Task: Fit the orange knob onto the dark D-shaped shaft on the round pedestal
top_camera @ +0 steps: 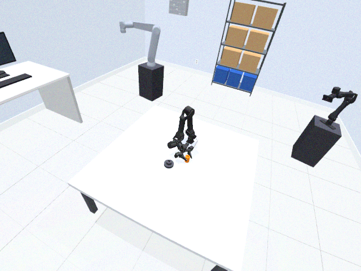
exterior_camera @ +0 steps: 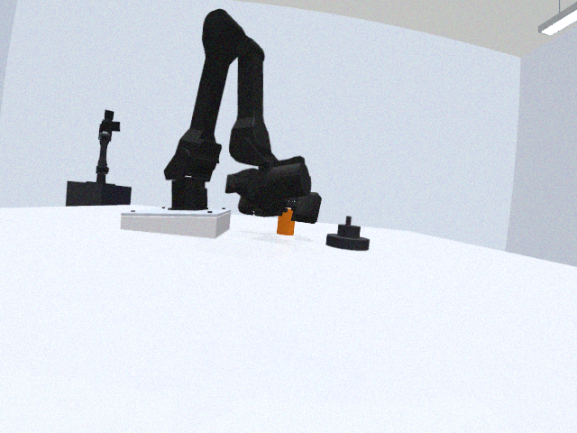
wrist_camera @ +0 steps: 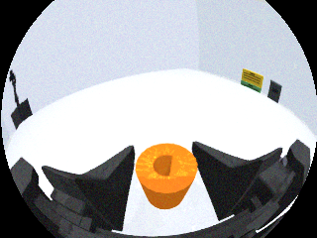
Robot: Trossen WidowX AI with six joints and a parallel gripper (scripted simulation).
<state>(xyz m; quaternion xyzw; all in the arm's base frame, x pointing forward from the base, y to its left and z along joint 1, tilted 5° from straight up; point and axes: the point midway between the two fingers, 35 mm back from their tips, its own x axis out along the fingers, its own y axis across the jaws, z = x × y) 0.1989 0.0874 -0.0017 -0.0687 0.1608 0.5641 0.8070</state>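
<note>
Right now my gripper tip is 30 mm to the left of the orange knob, 20 mm above it and 10 mm past it. Round my gripper tip: round dark pedestal 130 mm to the right, 120 mm ahead, 20 mm below.
</note>
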